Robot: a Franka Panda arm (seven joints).
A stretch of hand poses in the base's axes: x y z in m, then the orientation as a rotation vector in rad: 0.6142 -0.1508 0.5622 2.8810 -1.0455 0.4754; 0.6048 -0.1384 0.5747 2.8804 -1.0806 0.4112; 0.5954 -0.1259 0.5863 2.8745 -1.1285 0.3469; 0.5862 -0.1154 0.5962 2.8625 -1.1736 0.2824; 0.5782 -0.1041 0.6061 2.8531 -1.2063 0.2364; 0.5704 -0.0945 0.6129 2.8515 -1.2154 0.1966; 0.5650 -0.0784 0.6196 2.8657 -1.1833 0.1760; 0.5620 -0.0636 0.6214 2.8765 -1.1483 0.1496
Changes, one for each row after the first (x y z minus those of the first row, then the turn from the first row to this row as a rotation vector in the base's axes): -0.0094 0.0124 0.0125 0.0195 0.0371 -0.0216; -0.0188 0.0249 0.0241 0.0415 0.0731 -0.0518; -0.0280 0.0354 0.0340 0.0590 0.1103 -0.0824; -0.0360 0.0467 0.0439 0.0722 0.1365 -0.1046; -0.0438 0.0563 0.0507 0.0811 0.1604 -0.1111; -0.0492 0.0724 0.0574 0.0821 0.1748 -0.0892; -0.0522 0.0872 0.0592 0.0805 0.1940 -0.0670
